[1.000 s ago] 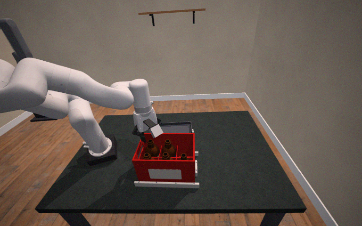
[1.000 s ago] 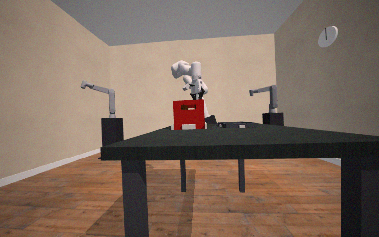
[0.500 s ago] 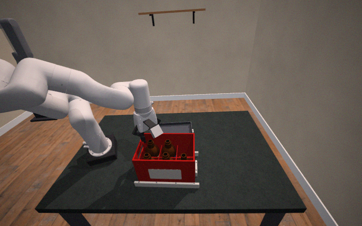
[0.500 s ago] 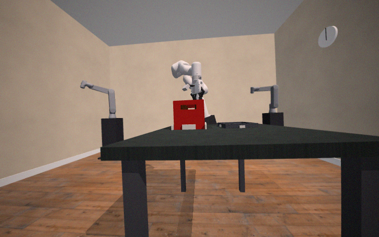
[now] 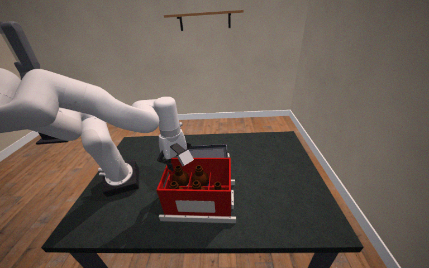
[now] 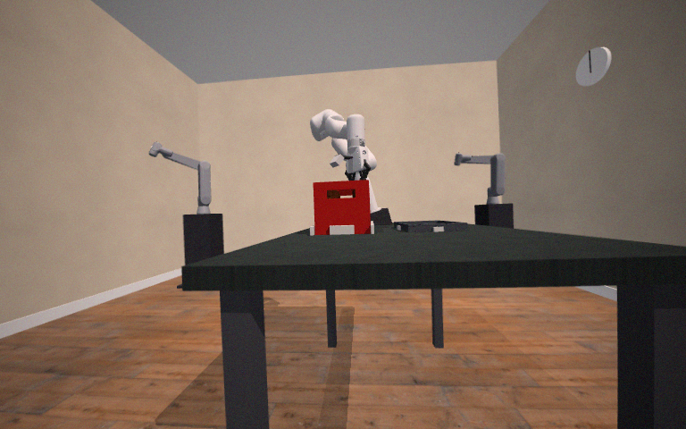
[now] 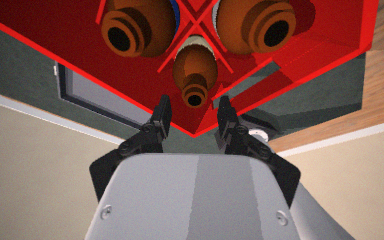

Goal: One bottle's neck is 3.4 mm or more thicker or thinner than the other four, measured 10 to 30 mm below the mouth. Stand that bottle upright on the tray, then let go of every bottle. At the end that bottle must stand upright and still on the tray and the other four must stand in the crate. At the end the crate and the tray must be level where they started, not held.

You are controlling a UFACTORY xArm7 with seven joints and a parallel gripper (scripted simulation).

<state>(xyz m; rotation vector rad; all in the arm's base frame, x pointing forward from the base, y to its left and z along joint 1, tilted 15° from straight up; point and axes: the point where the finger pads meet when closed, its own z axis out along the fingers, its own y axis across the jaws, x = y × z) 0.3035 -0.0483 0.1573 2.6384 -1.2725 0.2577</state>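
My hand is 80 mm short of the crate, 60 mm to the left of it and 100 mm above it. Round my hand: tray (110 mm ahead, 240 mm to the left, 170 mm below).
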